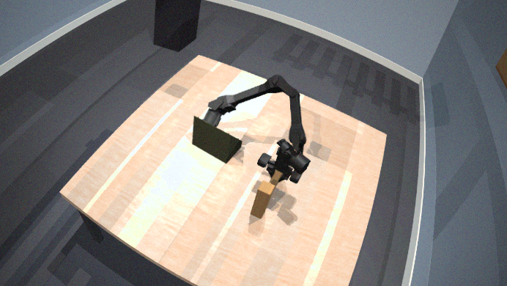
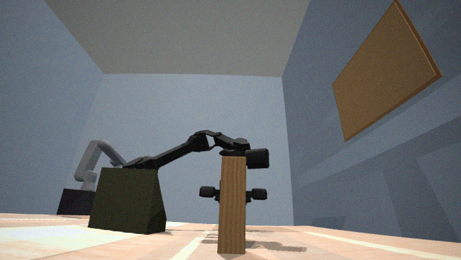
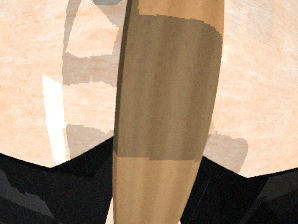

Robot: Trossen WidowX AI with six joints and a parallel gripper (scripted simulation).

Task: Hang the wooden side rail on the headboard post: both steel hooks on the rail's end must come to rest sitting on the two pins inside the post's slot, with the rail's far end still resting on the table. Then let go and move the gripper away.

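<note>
Right now the wooden headboard post is 1 cm behind my gripper tip, 16 cm to the right of it and 4 cm above it.
</note>
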